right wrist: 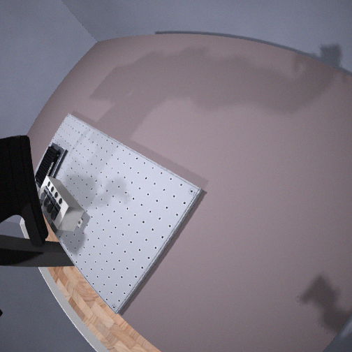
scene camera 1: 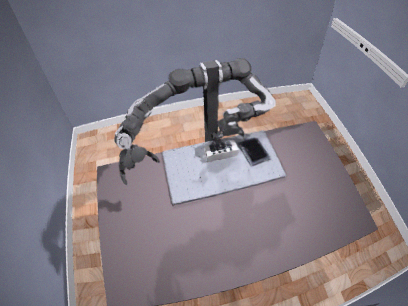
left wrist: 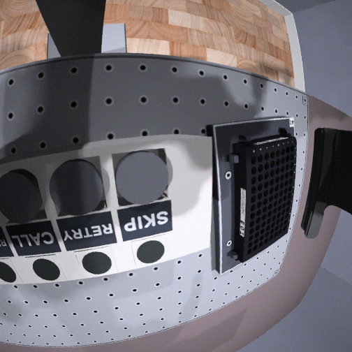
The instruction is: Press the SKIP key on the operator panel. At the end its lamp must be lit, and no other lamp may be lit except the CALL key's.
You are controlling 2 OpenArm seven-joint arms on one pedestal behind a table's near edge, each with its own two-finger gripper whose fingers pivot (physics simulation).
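The white operator panel [scene camera 1: 223,155] [left wrist: 192,200] [right wrist: 70,215] lies on a perforated board. In the left wrist view, the grey SKIP key [left wrist: 142,177] is unshadowed; the RETRY key [left wrist: 76,187] and CALL key [left wrist: 19,196] are in shadow. The SKIP lamp [left wrist: 150,251], RETRY lamp [left wrist: 96,262], CALL lamp [left wrist: 46,270] and a fourth lamp [left wrist: 6,272] look dark. My left gripper [scene camera 1: 230,136] is open and low over the panel's back side; one finger shows at the right of the left wrist view. My right gripper [scene camera 1: 141,170] is open, off the board's left side.
A black perforated block [scene camera 1: 254,149] [left wrist: 270,195] sits on a plate right of the panel. The light board [scene camera 1: 190,187] [left wrist: 175,300] [right wrist: 125,240] lies on the brownish table top [scene camera 1: 240,230]. The dark pedestal [scene camera 1: 211,105] [left wrist: 77,25] stands behind the panel.
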